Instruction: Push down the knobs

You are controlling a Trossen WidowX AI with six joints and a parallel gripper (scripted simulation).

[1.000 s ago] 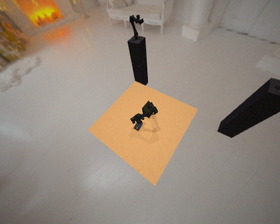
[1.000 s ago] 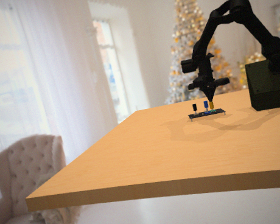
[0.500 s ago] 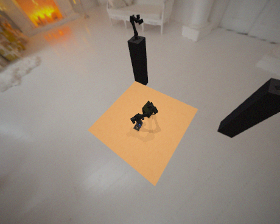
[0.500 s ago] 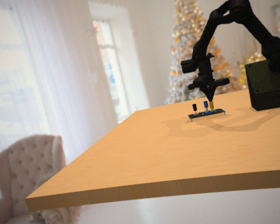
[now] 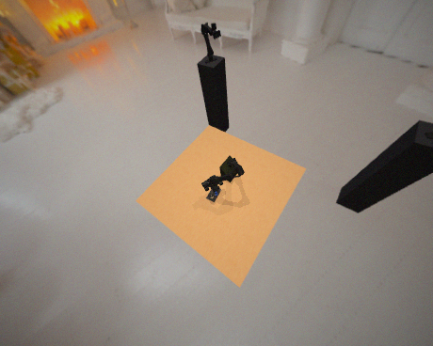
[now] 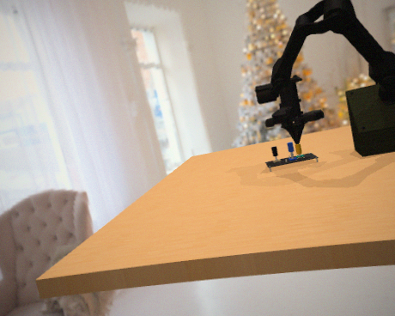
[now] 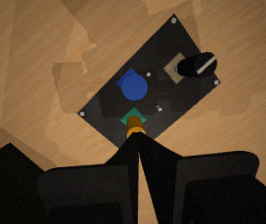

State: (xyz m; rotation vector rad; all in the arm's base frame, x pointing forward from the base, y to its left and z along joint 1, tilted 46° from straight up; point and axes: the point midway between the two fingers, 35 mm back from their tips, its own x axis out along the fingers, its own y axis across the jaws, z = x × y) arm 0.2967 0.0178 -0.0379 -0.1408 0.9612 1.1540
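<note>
Now: the yellow knob 1 cm below my gripper tip. Also, from my gripper tip: black knob: 8 cm ahead, 2 cm to the left.
</note>
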